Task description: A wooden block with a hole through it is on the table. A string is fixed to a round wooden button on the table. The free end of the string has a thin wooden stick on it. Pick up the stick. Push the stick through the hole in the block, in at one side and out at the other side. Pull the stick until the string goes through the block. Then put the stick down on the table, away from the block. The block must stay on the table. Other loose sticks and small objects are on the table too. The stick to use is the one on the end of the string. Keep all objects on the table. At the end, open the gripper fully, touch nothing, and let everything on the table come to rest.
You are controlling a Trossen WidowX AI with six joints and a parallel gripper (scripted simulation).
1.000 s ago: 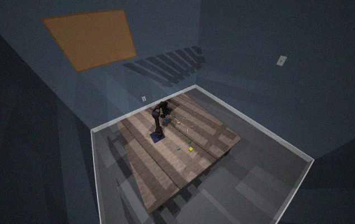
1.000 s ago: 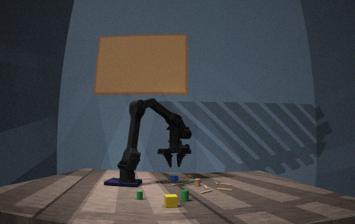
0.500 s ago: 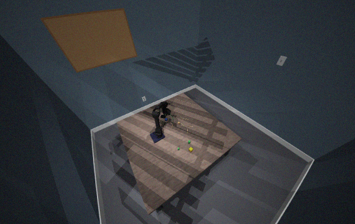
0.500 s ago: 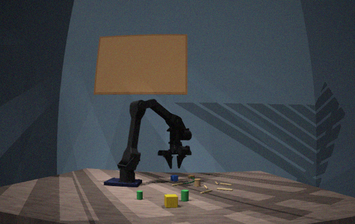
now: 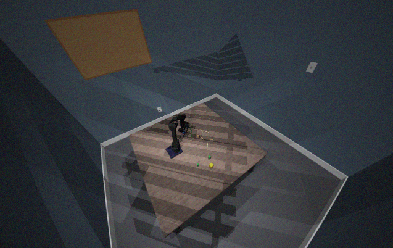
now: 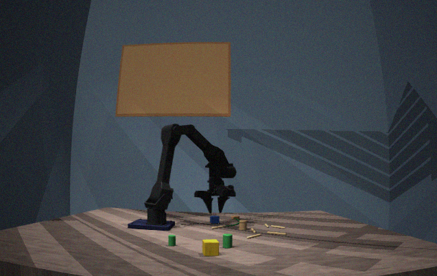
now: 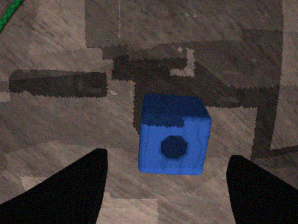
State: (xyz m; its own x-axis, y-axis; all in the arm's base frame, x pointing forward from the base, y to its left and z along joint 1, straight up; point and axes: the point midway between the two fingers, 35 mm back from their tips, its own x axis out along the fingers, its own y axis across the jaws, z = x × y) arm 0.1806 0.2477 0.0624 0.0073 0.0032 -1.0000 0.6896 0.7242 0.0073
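My gripper tip is 30 mm above the blue block. From my gripper tip the other things lie so: thin wooden stick 50 mm ahead, 130 mm to the right, 40 mm below; tan wooden cylinder 140 mm ahead, 160 mm to the right, 30 mm below; round wooden button 70 mm ahead, 160 mm to the left, 40 mm below.
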